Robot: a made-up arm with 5 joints.
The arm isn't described. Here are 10 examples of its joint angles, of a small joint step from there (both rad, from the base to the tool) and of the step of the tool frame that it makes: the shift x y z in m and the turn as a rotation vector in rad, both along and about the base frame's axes.
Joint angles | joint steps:
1: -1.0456 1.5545 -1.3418 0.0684 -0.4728 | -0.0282 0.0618 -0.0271 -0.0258 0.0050
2: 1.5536 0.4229 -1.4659 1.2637 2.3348 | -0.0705 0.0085 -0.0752 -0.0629 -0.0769
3: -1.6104 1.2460 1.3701 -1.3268 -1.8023 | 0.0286 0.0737 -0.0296 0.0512 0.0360
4: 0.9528 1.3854 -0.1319 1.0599 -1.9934 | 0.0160 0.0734 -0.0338 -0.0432 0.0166
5: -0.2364 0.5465 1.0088 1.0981 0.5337 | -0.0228 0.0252 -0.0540 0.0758 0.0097
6: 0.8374 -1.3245 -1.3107 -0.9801 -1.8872 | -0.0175 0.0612 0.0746 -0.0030 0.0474
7: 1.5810 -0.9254 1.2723 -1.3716 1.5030 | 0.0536 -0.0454 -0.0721 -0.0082 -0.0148
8: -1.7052 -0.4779 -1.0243 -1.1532 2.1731 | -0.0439 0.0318 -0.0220 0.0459 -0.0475
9: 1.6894 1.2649 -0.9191 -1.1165 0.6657 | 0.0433 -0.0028 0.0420 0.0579 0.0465
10: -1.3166 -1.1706 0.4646 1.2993 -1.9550 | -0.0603 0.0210 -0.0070 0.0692 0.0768
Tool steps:
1: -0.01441 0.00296 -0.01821 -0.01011 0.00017 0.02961
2: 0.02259 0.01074 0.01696 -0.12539 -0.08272 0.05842
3: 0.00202 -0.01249 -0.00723 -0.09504 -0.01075 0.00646
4: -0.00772 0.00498 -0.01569 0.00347 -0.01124 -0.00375
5: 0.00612 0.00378 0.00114 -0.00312 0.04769 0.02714
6: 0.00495 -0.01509 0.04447 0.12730 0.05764 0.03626
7: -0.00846 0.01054 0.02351 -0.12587 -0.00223 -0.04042
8: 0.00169 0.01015 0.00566 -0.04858 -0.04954 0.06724
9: -0.02090 -0.00067 -0.01386 0.10103 0.02100 -0.07401
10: -0.00749 0.00096 -0.00542 -0.09486 -0.04185 0.10581
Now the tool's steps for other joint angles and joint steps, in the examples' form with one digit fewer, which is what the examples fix.
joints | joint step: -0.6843 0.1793 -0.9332 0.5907 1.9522 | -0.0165 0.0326 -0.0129 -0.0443 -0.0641
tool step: 0.0021 0.0092 -0.0030 0.0643 0.0214 0.0277
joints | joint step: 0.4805 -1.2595 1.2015 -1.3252 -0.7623 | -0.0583 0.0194 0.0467 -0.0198 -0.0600
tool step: 0.0088 0.0031 -0.0115 0.0315 0.0362 0.1170
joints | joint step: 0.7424 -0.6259 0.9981 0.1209 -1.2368 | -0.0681 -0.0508 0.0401 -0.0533 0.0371
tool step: 0.0069 0.0160 0.0039 -0.0669 -0.0270 0.0846
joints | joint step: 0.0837 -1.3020 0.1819 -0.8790 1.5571 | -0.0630 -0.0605 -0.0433 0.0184 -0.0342
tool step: -0.0323 -0.0038 -0.0055 -0.0200 -0.0845 0.0934
